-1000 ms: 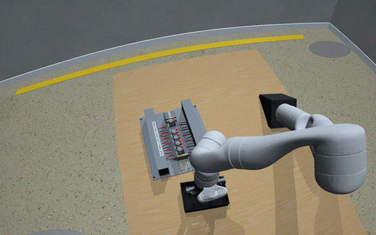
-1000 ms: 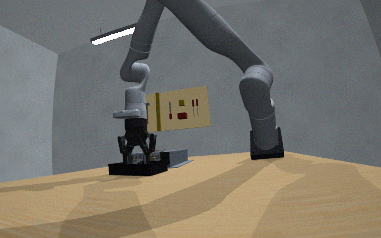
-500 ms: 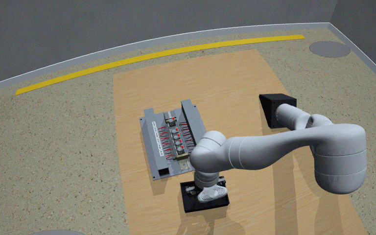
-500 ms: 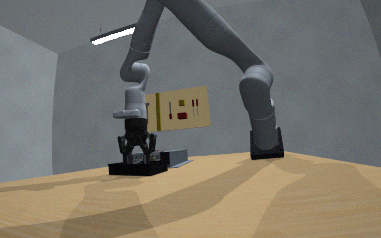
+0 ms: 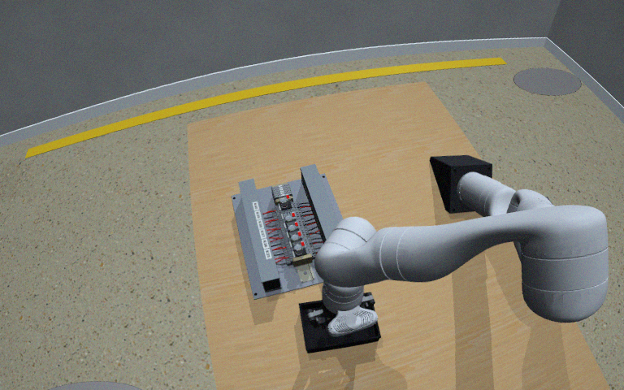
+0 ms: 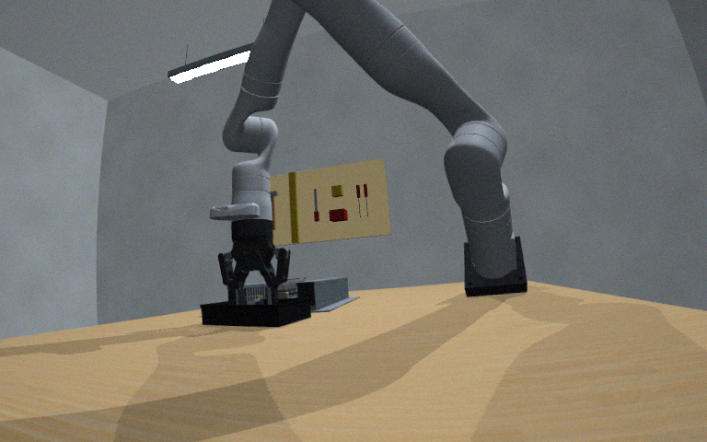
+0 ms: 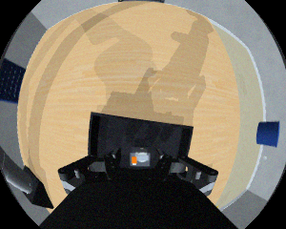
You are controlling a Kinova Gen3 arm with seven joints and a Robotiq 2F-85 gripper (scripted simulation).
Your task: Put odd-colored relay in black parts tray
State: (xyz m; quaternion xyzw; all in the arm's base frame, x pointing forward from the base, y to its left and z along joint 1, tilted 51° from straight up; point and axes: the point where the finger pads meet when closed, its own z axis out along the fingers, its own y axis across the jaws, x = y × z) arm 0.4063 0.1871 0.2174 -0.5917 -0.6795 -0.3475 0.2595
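My gripper is now 2 cm above the black parts tray.
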